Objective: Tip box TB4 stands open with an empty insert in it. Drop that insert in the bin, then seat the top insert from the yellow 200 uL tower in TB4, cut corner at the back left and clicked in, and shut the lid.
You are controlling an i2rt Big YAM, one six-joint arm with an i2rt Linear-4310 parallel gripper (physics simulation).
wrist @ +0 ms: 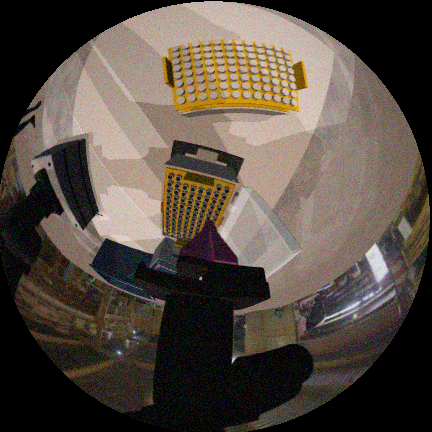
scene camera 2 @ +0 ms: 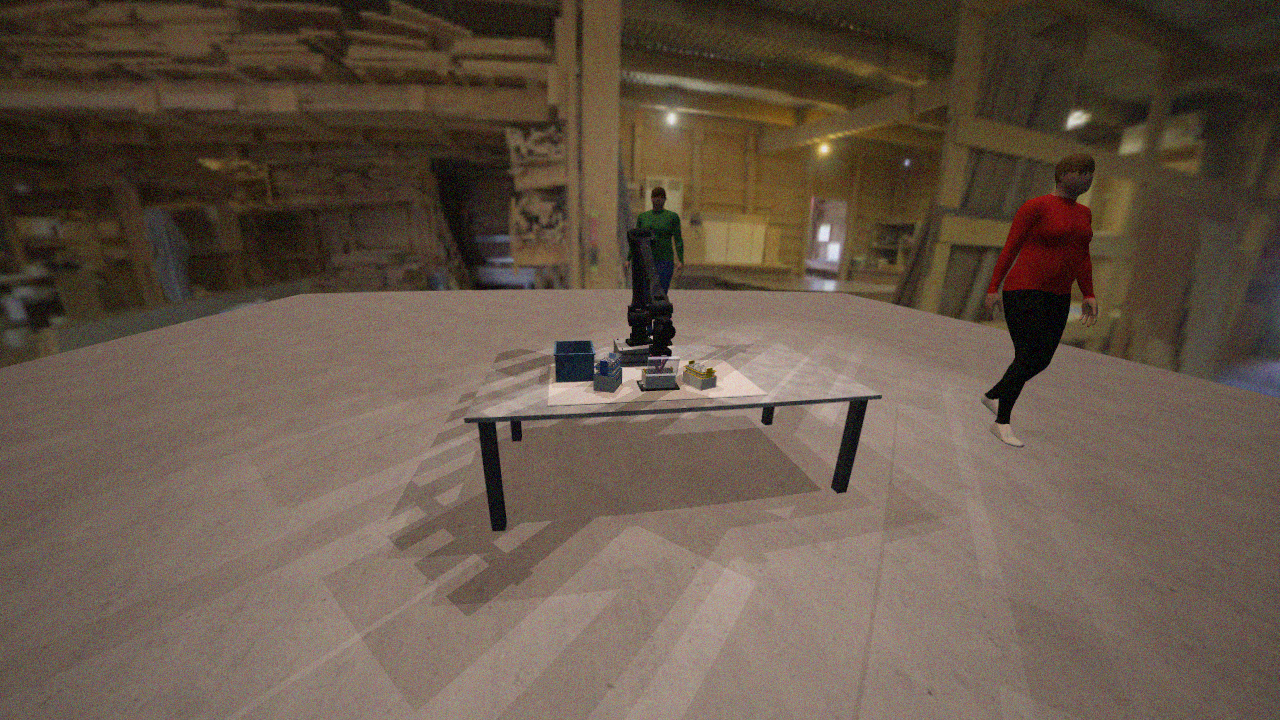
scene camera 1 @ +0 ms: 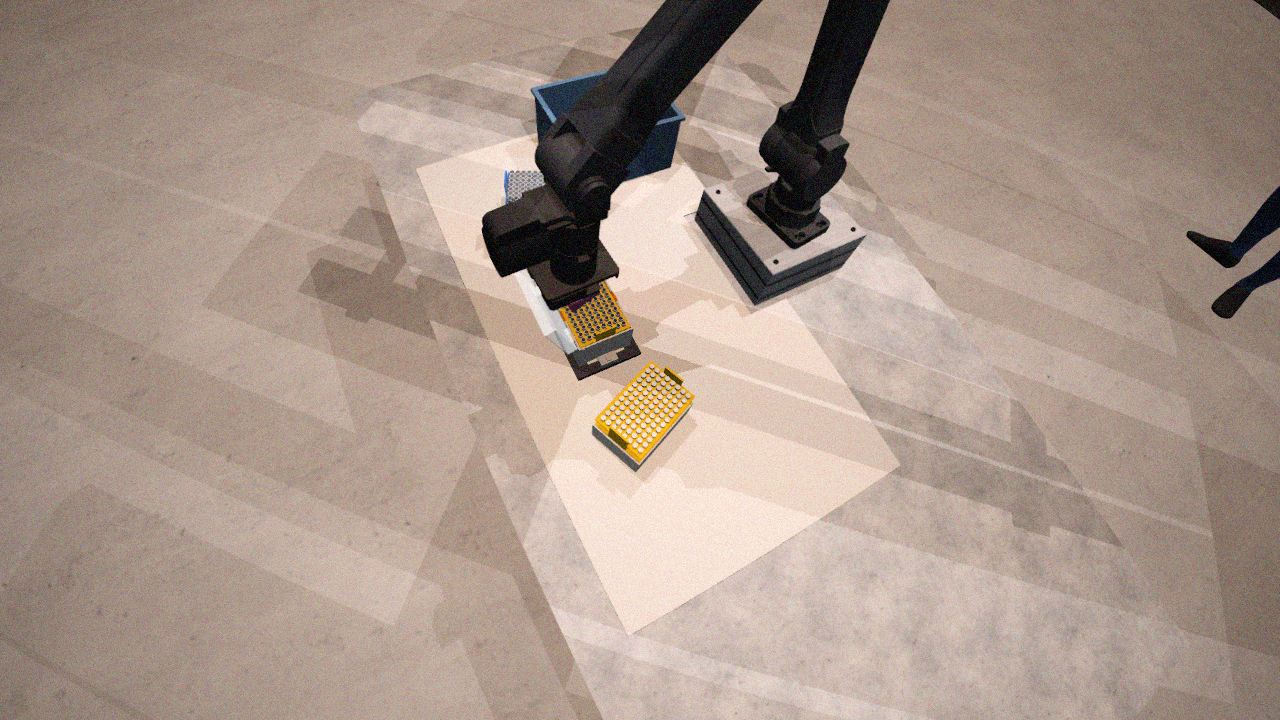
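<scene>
Tip box TB4 (scene camera 1: pixel 602 349) (scene camera 2: pixel 659 376) (wrist: pixel 203 160) stands open on the pale mat (scene camera 1: pixel 716 502). Its clear lid (scene camera 1: pixel 539 309) (wrist: pixel 257 229) is swung out to the side. A yellow insert (scene camera 1: pixel 596 315) (wrist: pixel 193 201) with dark holes sits in the box. My gripper (wrist: pixel 208 222) is shut, and its purple fingertips point down at the back end of this insert. I cannot tell if they touch it. The wrist hides them in scene camera 1. The yellow 200 uL tower (scene camera 1: pixel 642 413) (scene camera 2: pixel 699 375) (wrist: pixel 233 76), full of grey tips, stands just in front of TB4.
A blue bin (scene camera 1: pixel 660 136) (scene camera 2: pixel 573 360) (wrist: pixel 116 261) stands at the back of the mat. A blue tip stack (scene camera 1: pixel 520 182) (scene camera 2: pixel 606 373) stands beside it. The arm's base (scene camera 1: pixel 779 237) is at the right. A person in red (scene camera 2: pixel 1037 286) walks to the right of the table.
</scene>
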